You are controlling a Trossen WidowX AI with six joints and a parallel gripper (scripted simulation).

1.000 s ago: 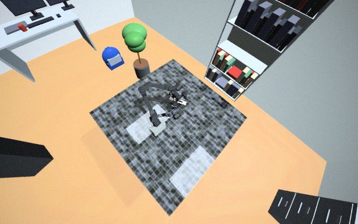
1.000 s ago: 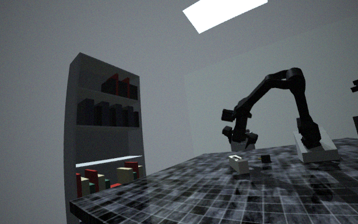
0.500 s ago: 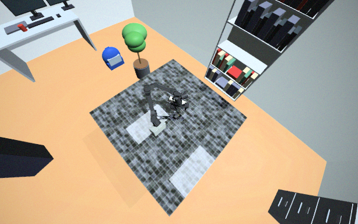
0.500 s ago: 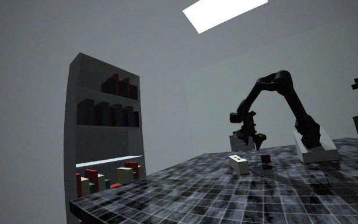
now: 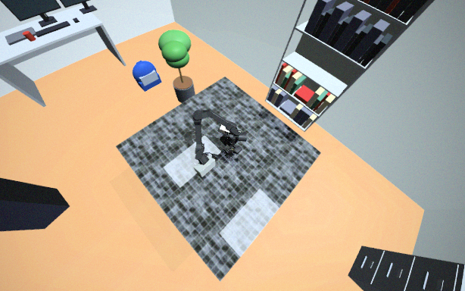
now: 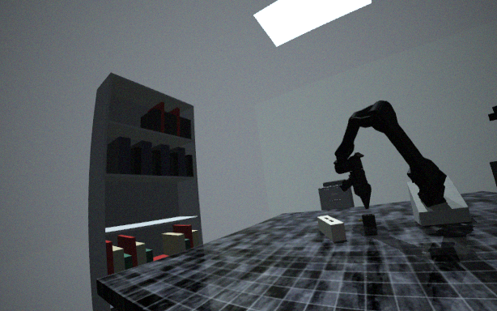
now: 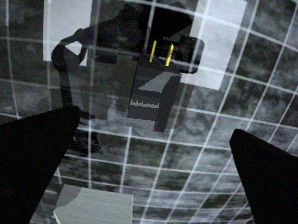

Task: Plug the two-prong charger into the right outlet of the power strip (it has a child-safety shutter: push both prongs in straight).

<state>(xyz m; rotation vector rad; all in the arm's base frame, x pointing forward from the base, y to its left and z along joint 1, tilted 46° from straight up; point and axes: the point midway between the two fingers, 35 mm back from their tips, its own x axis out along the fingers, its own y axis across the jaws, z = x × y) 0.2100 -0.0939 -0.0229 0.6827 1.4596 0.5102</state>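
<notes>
The two-prong charger is 5 cm below my gripper tip and 1 cm ahead of it.
</notes>
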